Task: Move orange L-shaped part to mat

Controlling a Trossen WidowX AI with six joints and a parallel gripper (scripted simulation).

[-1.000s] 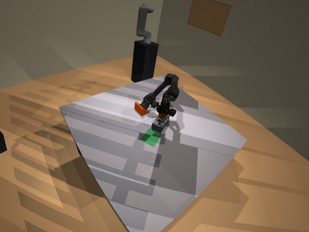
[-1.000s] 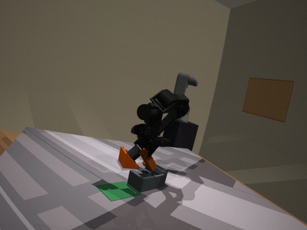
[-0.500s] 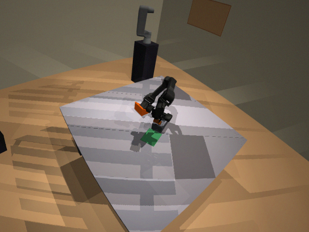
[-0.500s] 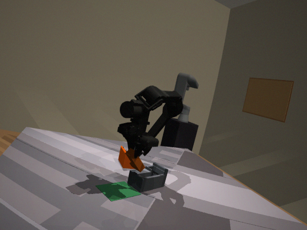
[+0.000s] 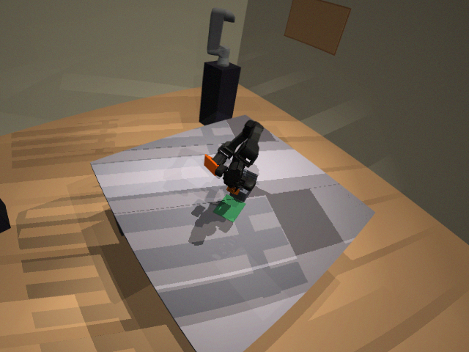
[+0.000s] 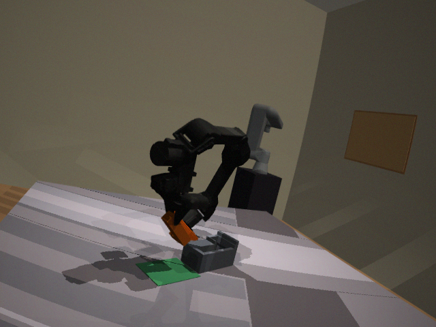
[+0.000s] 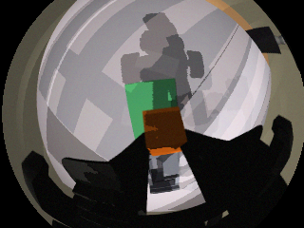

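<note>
My gripper tip is 10 mm past the green mat, 20 mm to the right of it and 170 mm above it. Round my gripper tip: orange L-shaped part (20 mm behind, 30 mm to the left, 30 mm below).
</note>
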